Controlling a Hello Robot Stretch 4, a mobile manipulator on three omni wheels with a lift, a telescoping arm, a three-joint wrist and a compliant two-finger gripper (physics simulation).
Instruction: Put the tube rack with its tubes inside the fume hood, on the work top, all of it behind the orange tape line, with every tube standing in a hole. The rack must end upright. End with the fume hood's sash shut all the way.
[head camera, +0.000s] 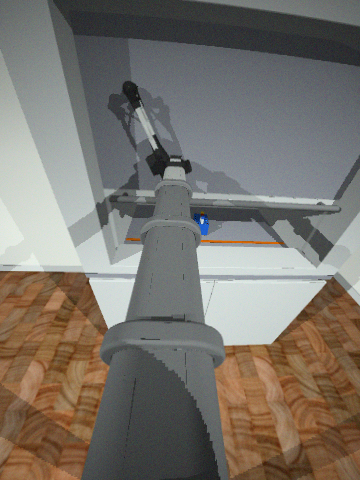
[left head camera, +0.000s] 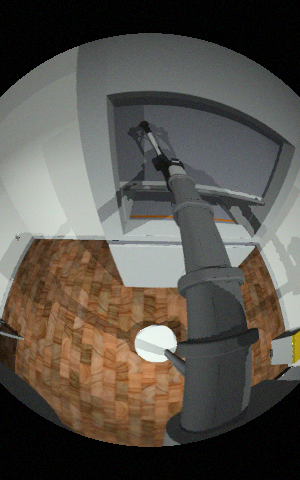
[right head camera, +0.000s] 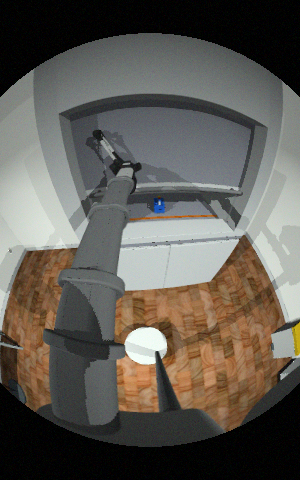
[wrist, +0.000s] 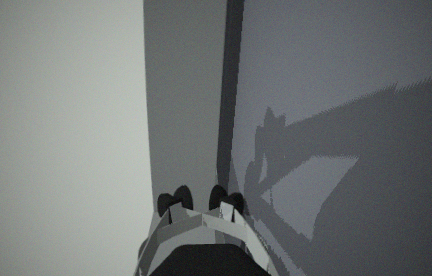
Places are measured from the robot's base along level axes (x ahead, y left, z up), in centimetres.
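Pixels of known places: gripper, between the fingertips: (head camera: 127, 82) (left head camera: 142, 120) (right head camera: 95, 130) (wrist: 200, 200); robot's base, origin of its link: (left head camera: 154, 342) (right head camera: 146, 344).
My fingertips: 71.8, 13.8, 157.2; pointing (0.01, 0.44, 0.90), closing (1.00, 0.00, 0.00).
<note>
Ahead of a thing's pixels: the offset from my fingertips to its top centre, as dx, dy, dz. "spot": to the spot under its first point.
The blue tube rack {+31.9, -31.0, -59.5} (head camera: 204, 226) (right head camera: 159, 205) stands upright on the work top, behind the orange tape line (head camera: 240, 242) (left head camera: 150, 217) (right head camera: 175, 217). Small tube tops show on it; how each tube sits is too small to tell. The sash {spot: +5.2, -37.5, -7.9} (head camera: 250, 125) (left head camera: 220, 150) (right head camera: 180, 145) is partly down, with a gap between its lower edge and the work top. The sash handle {spot: -0.3, -55.4, -33.1} (head camera: 280, 206) (right head camera: 210, 193) is a horizontal bar along that edge. My gripper (head camera: 131, 89) (wrist: 200, 200) is high in front of the sash's left part, well above the handle, its fingertips apart with nothing between them.
The grey side frame of the hood (head camera: 75, 125) (wrist: 185, 100) is close to my gripper at the left. My extended arm (head camera: 170, 280) crosses in front of the handle. White cabinet doors (right head camera: 200, 265) are below. A white round disc (left head camera: 156, 343) (right head camera: 145, 345) is on the floor.
</note>
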